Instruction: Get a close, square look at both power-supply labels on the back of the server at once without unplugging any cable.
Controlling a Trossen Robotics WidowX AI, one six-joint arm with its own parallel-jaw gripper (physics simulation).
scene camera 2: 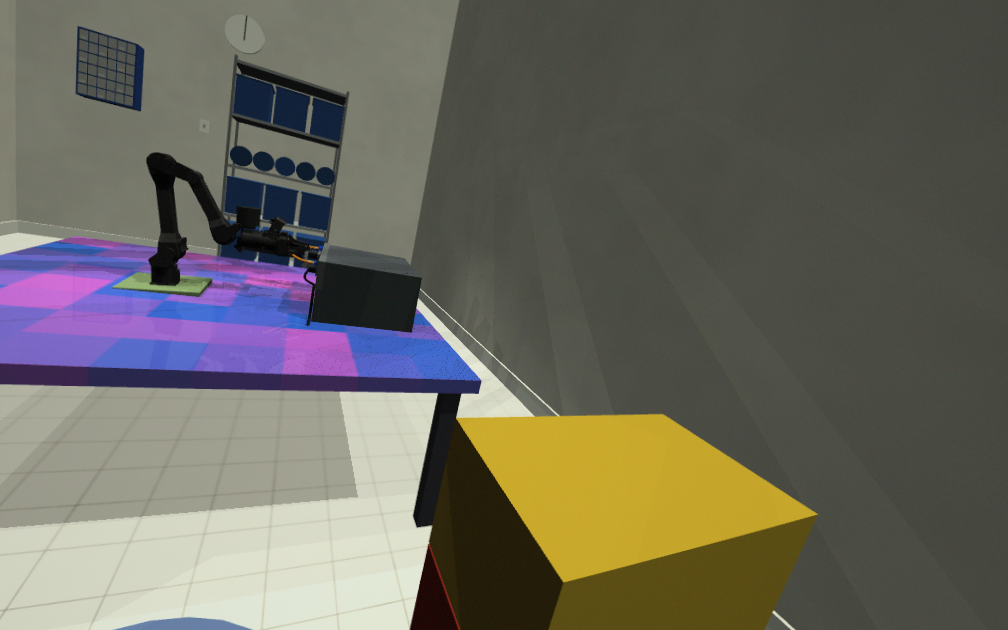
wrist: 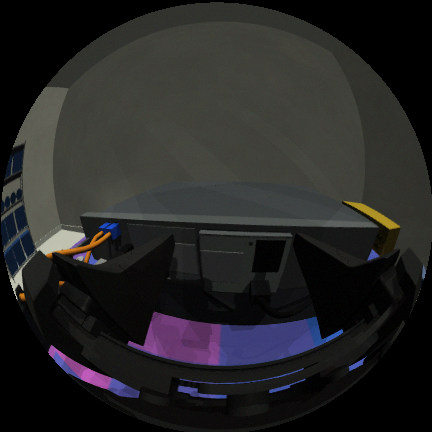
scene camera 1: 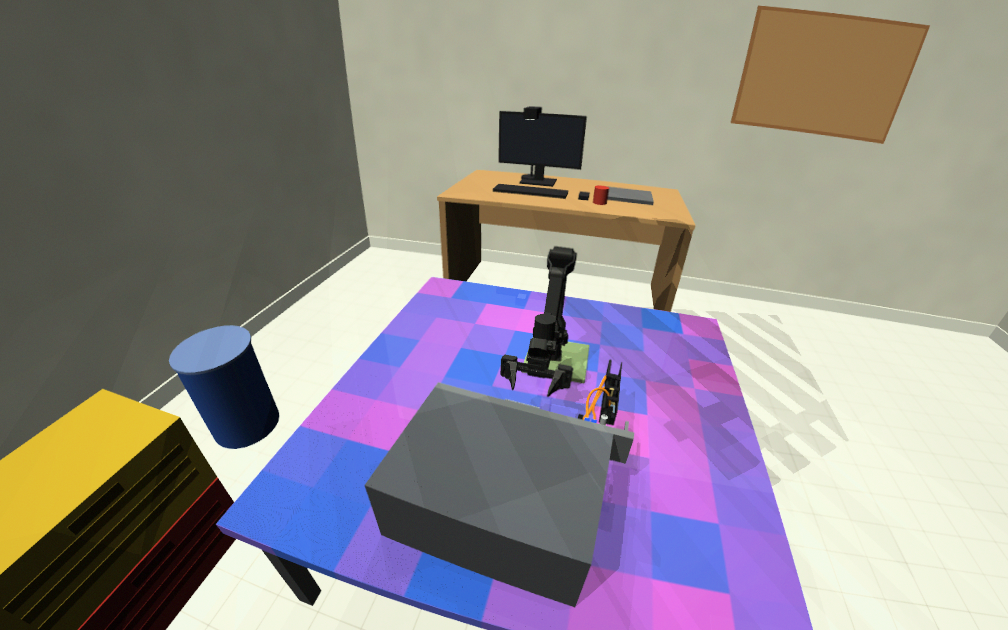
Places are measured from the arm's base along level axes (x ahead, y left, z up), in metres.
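Pixels of known places: gripper, fingertip midpoint: (scene camera 2: 309,247) (wrist: 236,239) (scene camera 1: 529,392); arm's base, origin of the base link: (scene camera 2: 164,282) (scene camera 1: 552,355).
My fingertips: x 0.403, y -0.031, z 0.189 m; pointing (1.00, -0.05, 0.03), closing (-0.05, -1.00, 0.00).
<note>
Ahead of a thing's pixels: the offset from my fingertips to its top centre. "pt": to the spot under its first point. Level surfaces: height alone.
The grey server (scene camera 1: 490,460) (scene camera 2: 364,297) (wrist: 240,200) lies on the table, its back facing the arm. In the wrist view, a light grey power-supply face {pt 0.030 m ahead, 0.002 m left, 0.055 m down} (wrist: 227,272) with a dark square panel {pt 0.025 m ahead, 0.037 m right, 0.034 m down} (wrist: 269,256) shows between the fingers. A darker module face {pt 0.045 m ahead, 0.047 m left, 0.045 m down} (wrist: 184,255) is left of it, partly behind the left finger. Label print is not readable on either face. A black cable plug {0.015 m ahead, 0.031 m right, 0.066 m down} (wrist: 260,289) sits at the lighter face's lower part. Orange cables {pt 0.014 m back, 0.139 m left, 0.011 m down} (wrist: 80,251) (scene camera 1: 590,401) have blue plugs {0.058 m ahead, 0.142 m left, 0.013 m down} (wrist: 110,230) at the back's upper left. My gripper (scene camera 1: 532,389) (wrist: 236,239) is open and empty, close behind the server.
A black upright bracket {pt 0.067 m back, 0.205 m left, 0.025 m down} (scene camera 1: 612,393) stands near the cables. The arm base is on a green plate (scene camera 2: 196,286) on the patchwork table {0.200 m down} (scene camera 1: 683,549) (scene camera 2: 245,356). A yellow box (scene camera 1: 89,453) (scene camera 2: 631,482) (wrist: 372,215) and a blue bin (scene camera 1: 230,401) are beside the table. A desk (scene camera 1: 475,185) stands behind.
</note>
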